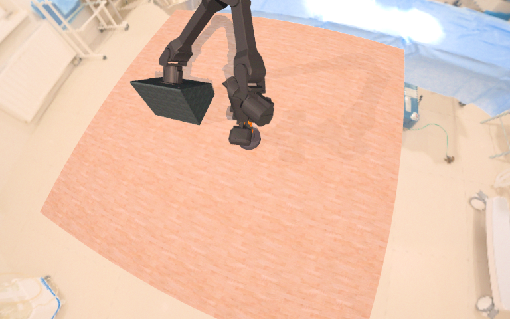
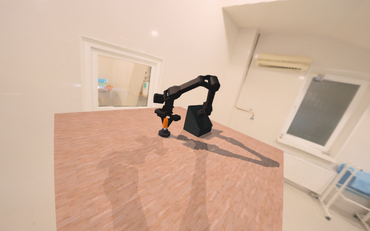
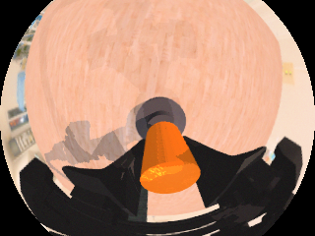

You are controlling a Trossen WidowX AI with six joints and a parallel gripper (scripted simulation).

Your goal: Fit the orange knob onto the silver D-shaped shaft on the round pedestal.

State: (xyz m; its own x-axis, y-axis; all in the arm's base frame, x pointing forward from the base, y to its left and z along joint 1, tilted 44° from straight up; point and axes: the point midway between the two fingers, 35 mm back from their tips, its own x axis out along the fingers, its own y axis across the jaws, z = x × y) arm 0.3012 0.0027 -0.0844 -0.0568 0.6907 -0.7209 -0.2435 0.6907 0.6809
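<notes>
The orange knob lies 30 mm above my gripper tip. Also, from my gripper tip: pedestal: 40 mm below.
</notes>
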